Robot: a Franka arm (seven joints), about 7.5 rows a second.
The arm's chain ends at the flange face. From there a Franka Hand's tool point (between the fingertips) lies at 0.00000 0.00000 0.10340 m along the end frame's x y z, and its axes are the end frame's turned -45 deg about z.
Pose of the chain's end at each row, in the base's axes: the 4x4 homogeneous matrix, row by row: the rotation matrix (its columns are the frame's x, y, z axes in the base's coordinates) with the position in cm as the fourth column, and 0 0 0 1 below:
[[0.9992 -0.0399 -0.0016 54.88], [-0.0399 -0.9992 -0.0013 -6.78], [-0.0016 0.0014 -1.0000 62.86], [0 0 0 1]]
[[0.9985 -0.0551 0.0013 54.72], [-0.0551 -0.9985 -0.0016 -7.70], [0.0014 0.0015 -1.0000 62.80], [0 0 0 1]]
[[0.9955 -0.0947 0.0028 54.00], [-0.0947 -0.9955 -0.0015 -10.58], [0.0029 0.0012 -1.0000 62.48], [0 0 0 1]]
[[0.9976 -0.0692 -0.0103 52.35], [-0.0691 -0.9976 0.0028 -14.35], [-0.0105 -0.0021 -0.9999 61.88], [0 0 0 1]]
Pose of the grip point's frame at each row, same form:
[[0.7348 0.6783 -0.0016 54.86], [0.6783 -0.7348 -0.0013 -6.79], [-0.0021 -0.0001 -1.0000 52.52], [0 0 0 1]]
[[0.7450 0.6671 0.0013 54.73], [0.6671 -0.7450 -0.0016 -7.72], [-0.0001 0.0021 -1.0000 52.46], [0 0 0 1]]
[[0.7709 0.6370 0.0028 54.03], [0.6370 -0.7709 -0.0015 -10.60], [0.0012 0.0029 -1.0000 52.14], [0 0 0 1]]
[[0.7543 0.6565 -0.0103 52.24], [0.6565 -0.7543 0.0028 -14.32], [-0.0059 -0.0089 -0.9999 51.54], [0 0 0 1]]

